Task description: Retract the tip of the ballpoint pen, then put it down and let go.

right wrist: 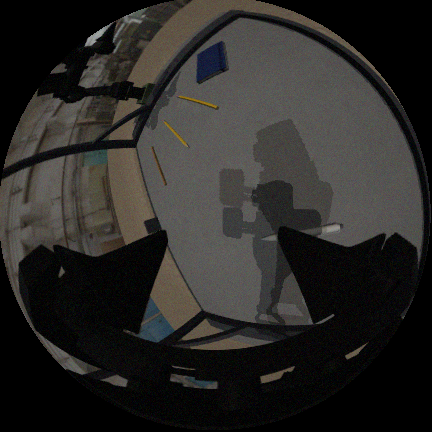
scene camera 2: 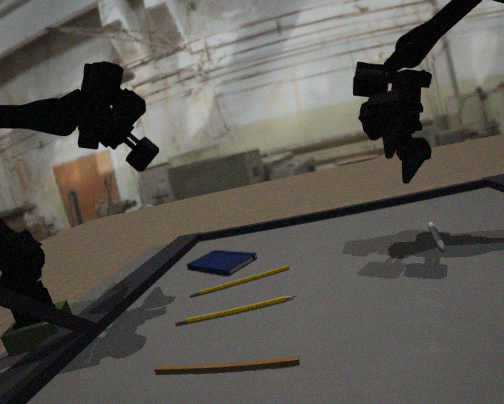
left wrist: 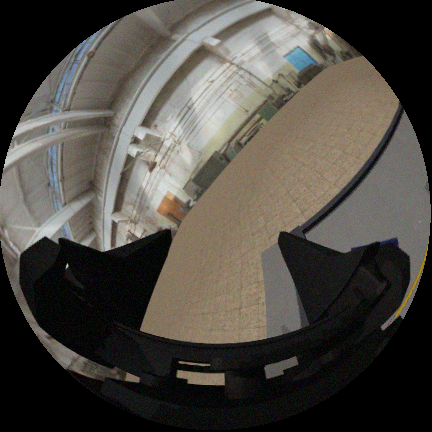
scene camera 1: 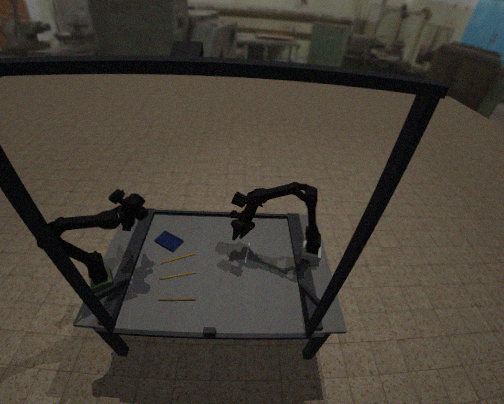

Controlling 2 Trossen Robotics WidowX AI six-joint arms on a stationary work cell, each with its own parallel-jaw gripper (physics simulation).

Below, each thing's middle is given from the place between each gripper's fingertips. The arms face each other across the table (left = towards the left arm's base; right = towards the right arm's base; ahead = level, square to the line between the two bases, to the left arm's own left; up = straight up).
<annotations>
Now: left hand 32 cm above the blue notebook [scene camera 2: 220,262], 14 cm to the left of it and 4 cm past it.
Now: the blue notebook 360 mm to the left of my right hand, 160 mm ahead of it and 140 mm below it.
</annotations>
